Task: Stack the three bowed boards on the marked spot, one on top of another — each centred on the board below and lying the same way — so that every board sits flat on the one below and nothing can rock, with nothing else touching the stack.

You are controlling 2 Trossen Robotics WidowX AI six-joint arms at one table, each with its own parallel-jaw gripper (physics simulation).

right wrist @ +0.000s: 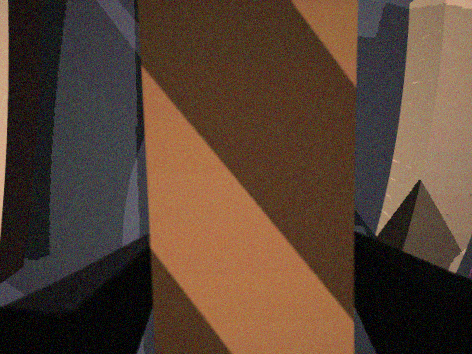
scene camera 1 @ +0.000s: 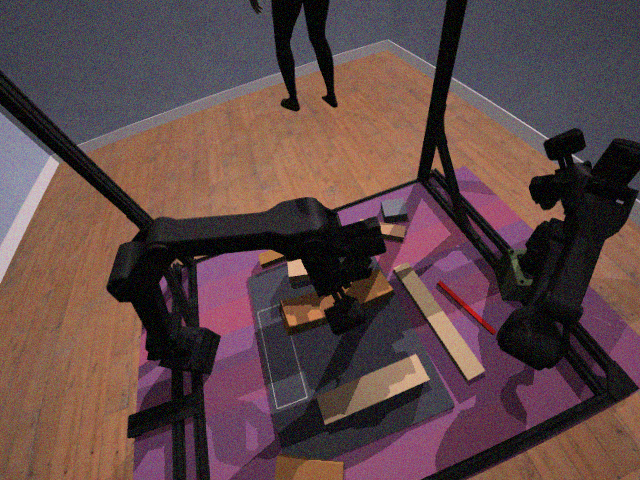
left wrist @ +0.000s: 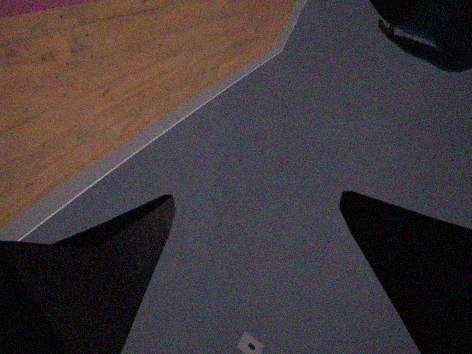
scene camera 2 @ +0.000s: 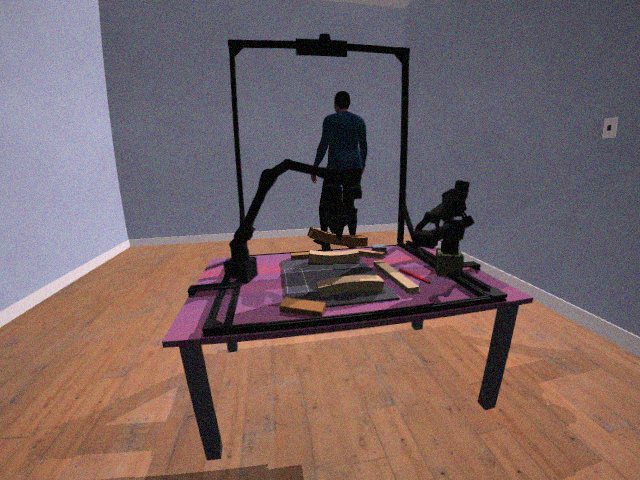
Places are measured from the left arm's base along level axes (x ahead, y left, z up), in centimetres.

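Pixels of known places: left gripper, fingertip midpoint: [scene camera 1: 558, 157] [left wrist: 257, 201]; right gripper, fingertip midpoint: [right wrist: 250, 243] [scene camera 1: 336, 302] [scene camera 2: 337, 238]; left arm's base, link origin: [scene camera 1: 534, 266] [scene camera 2: 449, 252]; right arm's base, link origin: [scene camera 1: 182, 346] [scene camera 2: 240, 259].
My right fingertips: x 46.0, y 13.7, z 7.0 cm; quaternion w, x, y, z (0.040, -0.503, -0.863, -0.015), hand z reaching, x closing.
Observation:
Ahead of a thing's pixels: the offset from my right fingertips to its top centre. "*": to the spot under its first point. Level surfaces: height alone.
My right gripper [scene camera 1: 341, 304] [scene camera 2: 339, 235] [right wrist: 250, 243] is shut on the orange bowed board [scene camera 1: 305, 313] [scene camera 2: 356, 240] [right wrist: 250, 125] and holds it above the back of the dark mat. In scene camera 2 its middle sags below its ends. A pale bowed board {dx -8.2, dy +14.6, dz -10.6 cm} [scene camera 1: 374, 387] [scene camera 2: 354, 284] lies arched upward at the mat's front. Another pale bowed board {dx +5.0, dy -16.6, dz -10.5 cm} [scene camera 1: 298, 271] [scene camera 2: 333, 257] stands at the mat's back, partly hidden by my right arm in scene camera 1. The marked spot {* dx +10.3, dy +19.4, dz -15.7 cm} [scene camera 1: 292, 402] is a white outline at the mat's left, with no board on it. My left gripper [left wrist: 257, 201] is open and empty, raised at the right.
A long pale strip {dx -23.0, dy -3.7, dz -14.1 cm} [scene camera 1: 439, 322] [scene camera 2: 395, 276] and a red rod {dx -31.3, dy -6.7, dz -15.7 cm} [scene camera 1: 465, 307] [scene camera 2: 413, 275] lie right of the mat {dz -15.7 cm} [scene camera 1: 436, 403]. An orange block {dx +4.3, dy +31.9, dz -13.1 cm} [scene camera 1: 310, 467] [scene camera 2: 302, 306] lies in front. A grey block {dx -14.3, dy -37.8, dz -12.7 cm} [scene camera 1: 394, 210] and small blocks lie behind.

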